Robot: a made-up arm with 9 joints. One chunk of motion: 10 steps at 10 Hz.
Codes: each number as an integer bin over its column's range. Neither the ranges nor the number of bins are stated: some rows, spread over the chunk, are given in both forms.
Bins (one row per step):
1: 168 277 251 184 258 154
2: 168 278 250 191 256 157
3: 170 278 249 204 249 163
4: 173 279 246 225 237 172
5: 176 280 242 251 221 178
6: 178 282 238 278 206 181
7: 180 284 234 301 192 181
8: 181 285 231 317 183 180
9: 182 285 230 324 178 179
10: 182 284 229 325 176 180
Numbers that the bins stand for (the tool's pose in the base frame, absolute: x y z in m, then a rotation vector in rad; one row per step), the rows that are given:
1: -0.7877 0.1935 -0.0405 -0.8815 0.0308 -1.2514
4: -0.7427 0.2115 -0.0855 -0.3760 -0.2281 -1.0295
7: -0.6796 0.2566 -0.1935 0.5610 -0.7829 -0.9185
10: -0.6616 0.2566 -0.2386 0.8568 -0.9801 -0.9308
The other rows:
2: -0.7877 0.2025 -0.0495 -0.7952 0.0062 -1.2144
3: -0.7697 0.2025 -0.0585 -0.6349 -0.0801 -1.1404
5: -0.7157 0.2205 -0.1215 -0.0555 -0.4253 -0.9555
6: -0.6977 0.2386 -0.1575 0.2774 -0.6103 -0.9185
8: -0.6706 0.2656 -0.2205 0.7582 -0.8938 -0.9308
9: -0.6616 0.2656 -0.2295 0.8445 -0.9555 -0.9432

